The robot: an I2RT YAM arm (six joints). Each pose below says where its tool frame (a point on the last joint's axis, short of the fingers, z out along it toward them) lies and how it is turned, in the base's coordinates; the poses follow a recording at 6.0 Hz.
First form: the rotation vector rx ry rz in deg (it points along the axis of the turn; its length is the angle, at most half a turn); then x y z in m.
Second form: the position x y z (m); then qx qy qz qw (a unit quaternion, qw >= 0). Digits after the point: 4 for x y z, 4 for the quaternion.
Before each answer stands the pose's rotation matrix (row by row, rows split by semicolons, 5 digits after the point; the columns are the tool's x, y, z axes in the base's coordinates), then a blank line. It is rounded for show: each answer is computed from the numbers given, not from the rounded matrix.
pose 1, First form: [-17.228 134.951 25.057 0.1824 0.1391 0.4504]
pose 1, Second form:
-0.71994 -0.33267 0.60911; -0.09184 0.91558 0.39150; -0.68793 0.22592 -0.68972

[0.1824 0.1391 0.4504 -0.1164 0.9118 0.1693 0.3556]
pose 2, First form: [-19.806 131.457 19.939 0.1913 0.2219 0.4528]
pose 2, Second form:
-0.66310 -0.35086 0.66120; -0.13901 0.92570 0.35180; -0.73551 0.14136 -0.66261

[0.1913 0.2219 0.4528 -0.1358 0.9016 0.1367 0.3873]
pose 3, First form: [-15.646 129.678 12.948 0.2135 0.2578 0.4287]
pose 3, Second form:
-0.63588 -0.26958 0.72318; -0.12127 0.96027 0.25133; -0.76220 0.07212 -0.64331

[0.2135 0.2578 0.4287 -0.1086 0.8999 0.0899 0.4126]
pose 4, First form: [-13.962 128.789 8.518 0.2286 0.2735 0.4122]
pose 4, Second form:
-0.62145 -0.22541 0.75033; -0.12462 0.97396 0.18937; -0.77348 0.02418 -0.63336

[0.2286 0.2735 0.4122 -0.0974 0.8984 0.0594 0.4240]
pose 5, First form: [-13.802 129.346 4.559 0.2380 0.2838 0.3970]
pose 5, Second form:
-0.62643 -0.20010 0.75335; -0.14657 0.97949 0.13829; -0.76557 -0.02378 -0.64291

[0.2380 0.2838 0.3970 -0.0962 0.9012 0.0318 0.4214]
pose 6, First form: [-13.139 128.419 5.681 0.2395 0.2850 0.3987]
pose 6, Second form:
-0.61535 -0.19901 0.76272; -0.13088 0.97997 0.15010; -0.77731 -0.00746 -0.62907

[0.2395 0.2850 0.3987 -0.0919 0.8978 0.0397 0.4288]
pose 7, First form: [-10.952 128.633 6.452 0.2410 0.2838 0.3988]
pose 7, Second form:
-0.62111 -0.17633 0.76363; -0.09903 0.98421 0.14671; -0.77744 0.01550 -0.62877

[0.2410 0.2838 0.3988 -0.0766 0.8992 0.0451 0.4285]
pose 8, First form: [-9.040 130.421 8.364 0.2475 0.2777 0.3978]
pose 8, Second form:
-0.64819 -0.16196 0.74406; -0.06559 0.98536 0.15735; -0.75865 0.05319 -0.64932

[0.2475 0.2777 0.3978 -0.0628 0.9059 0.0581 0.4147]
